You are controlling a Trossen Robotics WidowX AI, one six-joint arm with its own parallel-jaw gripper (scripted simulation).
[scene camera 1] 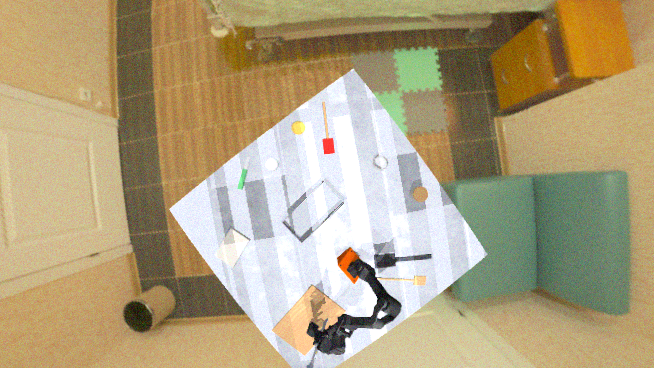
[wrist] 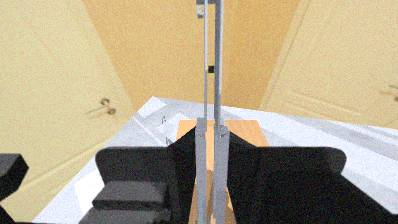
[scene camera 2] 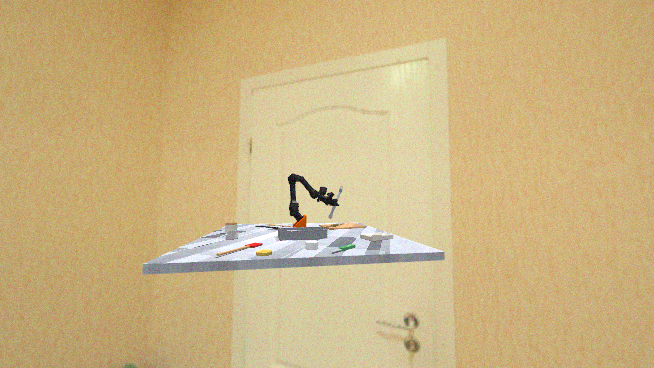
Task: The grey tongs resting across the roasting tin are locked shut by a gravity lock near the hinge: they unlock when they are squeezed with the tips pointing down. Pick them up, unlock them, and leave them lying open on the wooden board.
Scene:
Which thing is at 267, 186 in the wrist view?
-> My gripper.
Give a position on a white block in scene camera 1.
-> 232, 247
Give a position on a wooden board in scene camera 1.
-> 314, 306

